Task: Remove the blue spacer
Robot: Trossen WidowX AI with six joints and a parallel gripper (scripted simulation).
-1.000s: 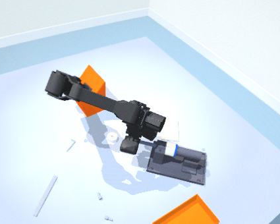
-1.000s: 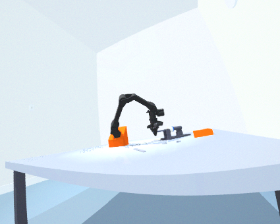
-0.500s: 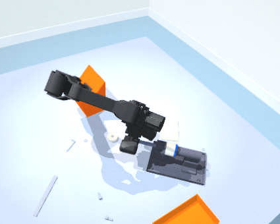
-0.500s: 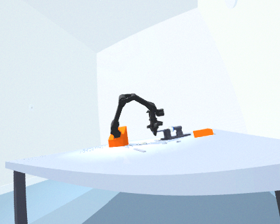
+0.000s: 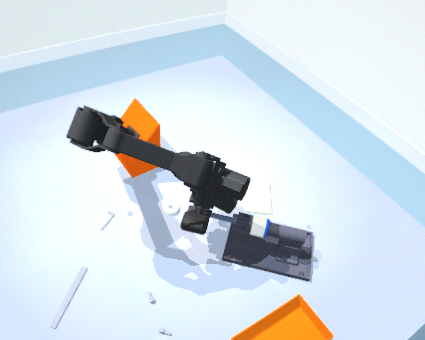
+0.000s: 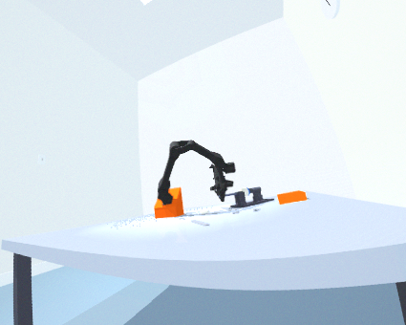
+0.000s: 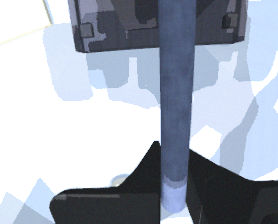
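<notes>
The grey-blue shaft is 60 mm ahead of my gripper tip, 50 mm to the left of it and 30 mm above it. The rest, counted from my gripper tip: thin blue spacer: 140 mm ahead, 100 mm to the left, 30 mm above; then cream sheet: 10 mm ahead, 210 mm to the left, 40 mm below; then orange tray: 350 mm ahead, 50 mm to the right, 40 mm below.
</notes>
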